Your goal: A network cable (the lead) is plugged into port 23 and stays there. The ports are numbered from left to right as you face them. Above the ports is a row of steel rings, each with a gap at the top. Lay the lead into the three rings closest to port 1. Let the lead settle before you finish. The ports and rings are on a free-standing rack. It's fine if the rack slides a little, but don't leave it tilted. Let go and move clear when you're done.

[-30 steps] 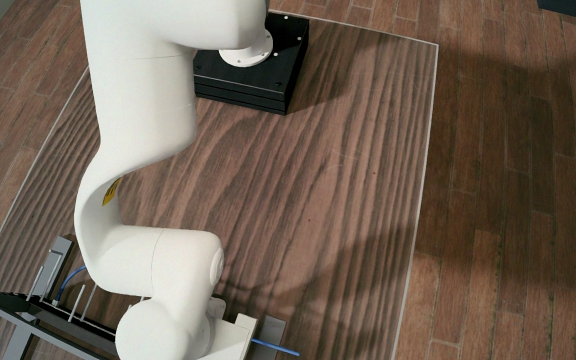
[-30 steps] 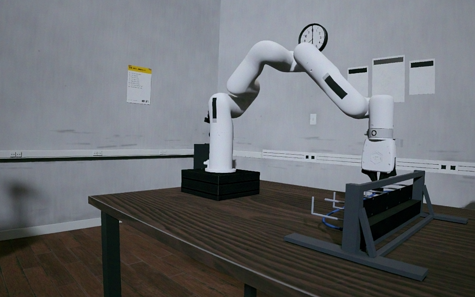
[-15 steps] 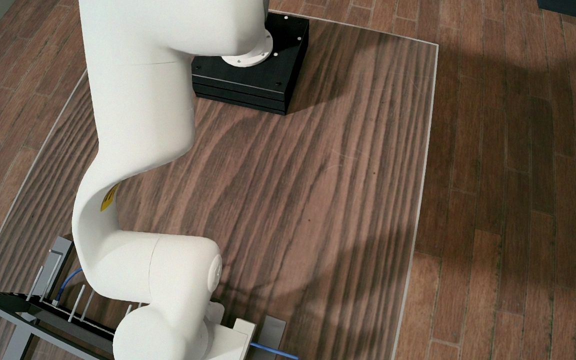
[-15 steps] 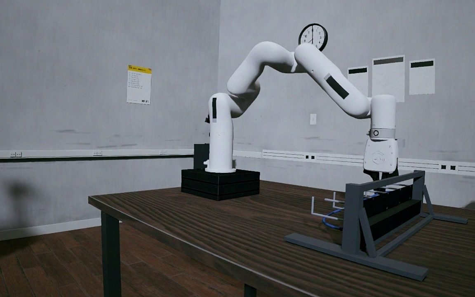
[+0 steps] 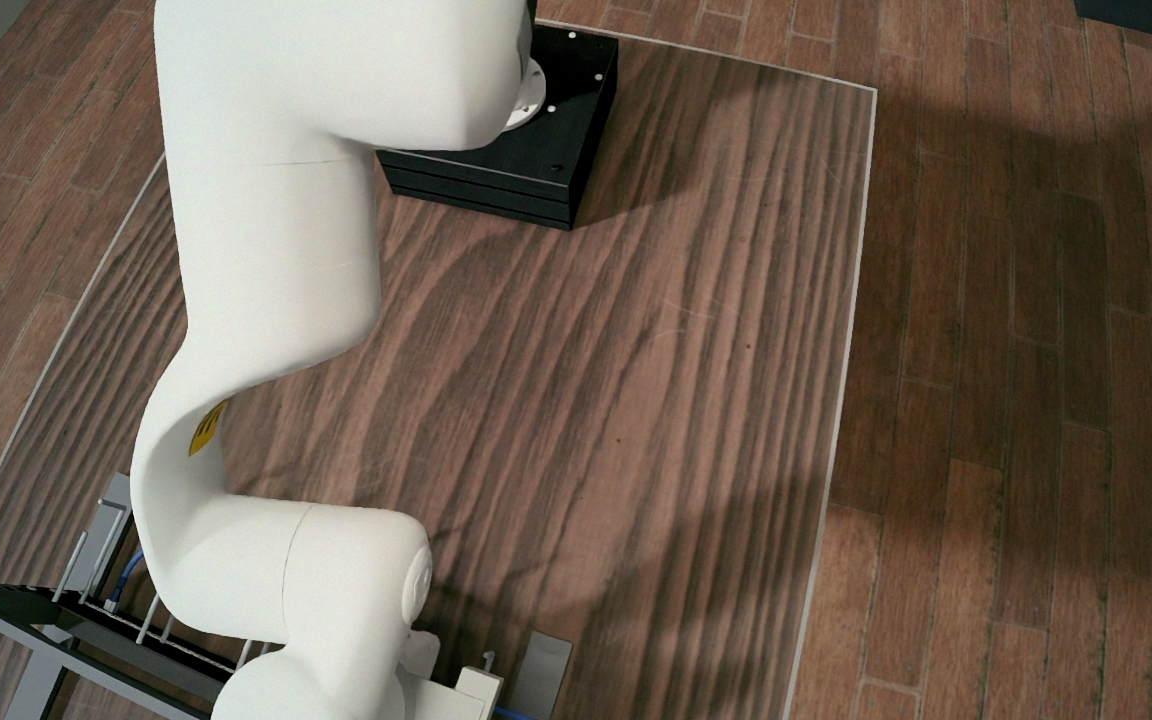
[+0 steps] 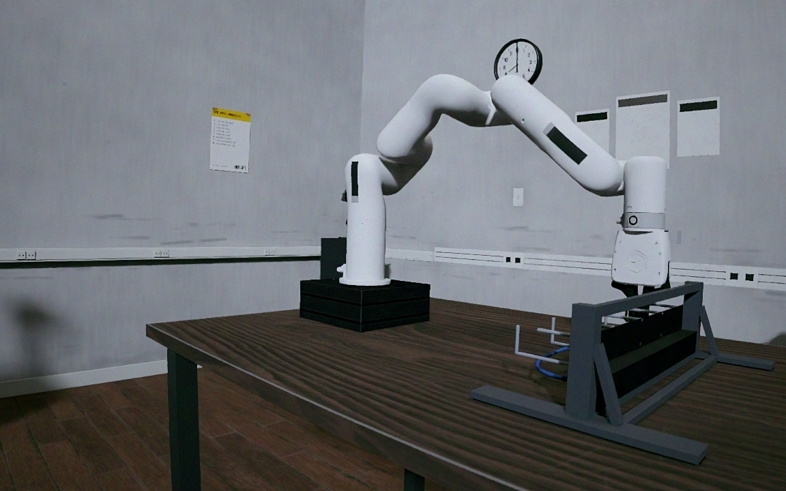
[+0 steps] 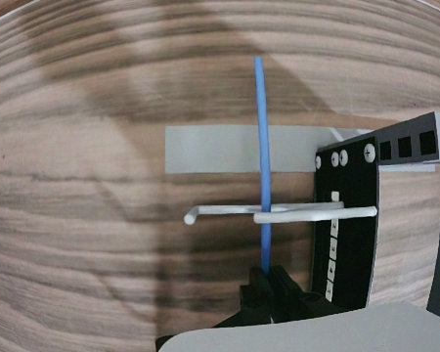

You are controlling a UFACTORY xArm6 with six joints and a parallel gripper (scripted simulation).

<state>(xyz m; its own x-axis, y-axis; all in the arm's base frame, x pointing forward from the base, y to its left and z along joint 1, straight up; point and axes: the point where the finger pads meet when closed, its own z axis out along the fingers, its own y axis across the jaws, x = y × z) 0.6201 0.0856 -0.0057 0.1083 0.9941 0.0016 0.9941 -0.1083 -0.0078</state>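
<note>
My hand is 16 cm to the left of the grey rack, 6 cm short of it and 2 cm above it. From my hand the other things lie so: short blue piece: 33 cm to the right, 5 cm below, 1 cm behind.
</note>
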